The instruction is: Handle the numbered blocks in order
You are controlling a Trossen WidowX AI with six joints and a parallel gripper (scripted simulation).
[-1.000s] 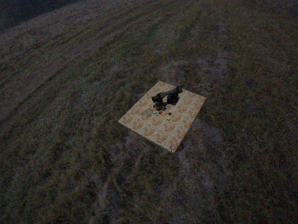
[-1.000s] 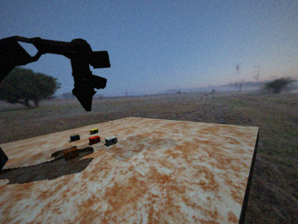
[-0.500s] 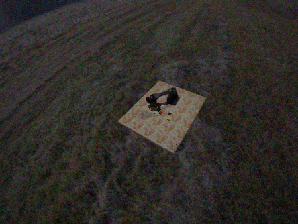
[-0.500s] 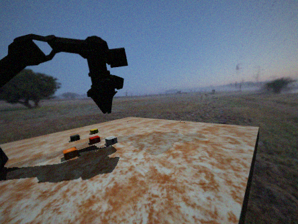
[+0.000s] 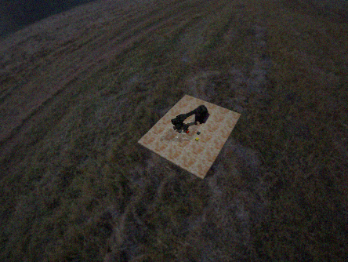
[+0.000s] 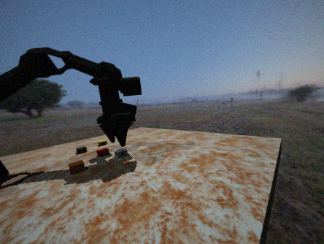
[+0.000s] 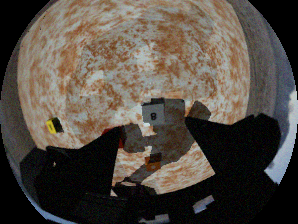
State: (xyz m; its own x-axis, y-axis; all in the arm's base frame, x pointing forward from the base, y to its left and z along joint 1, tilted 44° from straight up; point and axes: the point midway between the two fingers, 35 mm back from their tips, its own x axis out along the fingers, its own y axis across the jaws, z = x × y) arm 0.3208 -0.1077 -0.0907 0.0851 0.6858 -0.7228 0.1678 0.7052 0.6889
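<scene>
The white block is 3 cm below my gripper tip. Also, from my gripper tip: orange block: 12 cm behind, 3 cm to the left, 3 cm below; red block: 2 cm behind, 7 cm to the left, 3 cm below; dark block: 5 cm behind, 21 cm to the left, 3 cm below.
</scene>
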